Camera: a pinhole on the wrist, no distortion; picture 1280 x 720 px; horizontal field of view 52.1 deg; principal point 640.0 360.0 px. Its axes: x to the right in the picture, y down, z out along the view. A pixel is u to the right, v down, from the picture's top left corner.
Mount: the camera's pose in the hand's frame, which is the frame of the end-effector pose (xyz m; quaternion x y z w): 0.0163 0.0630 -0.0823 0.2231 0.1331 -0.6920 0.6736
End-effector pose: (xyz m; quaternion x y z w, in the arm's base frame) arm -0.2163 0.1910 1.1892 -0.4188 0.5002 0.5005 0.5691
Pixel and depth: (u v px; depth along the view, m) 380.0 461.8 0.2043
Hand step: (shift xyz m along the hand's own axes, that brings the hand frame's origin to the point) 0.0053 -0.0015 0.1161
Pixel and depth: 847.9 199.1 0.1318
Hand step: -0.0167 -0.0182 0.0196
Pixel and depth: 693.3 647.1 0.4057
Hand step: 0.0521 -0.1532 0.2709
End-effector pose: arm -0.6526 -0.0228 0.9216 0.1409 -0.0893 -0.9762 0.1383
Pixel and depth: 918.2 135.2 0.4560
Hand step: -0.1197 -0.2381 0.2558
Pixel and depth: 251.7 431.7 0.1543
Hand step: 0.0044 0.0277 0.0745
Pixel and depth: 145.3 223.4 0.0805
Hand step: -0.0027 0.0510 0.0012
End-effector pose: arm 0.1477 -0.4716 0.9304 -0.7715 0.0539 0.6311 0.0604
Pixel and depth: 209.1 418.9 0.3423
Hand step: -0.0135 -0.0055 0.2706
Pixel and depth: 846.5 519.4 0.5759
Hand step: 0.0119 -0.2994 0.3797
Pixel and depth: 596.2 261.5 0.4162
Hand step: -0.0687 -0.1248 0.2809
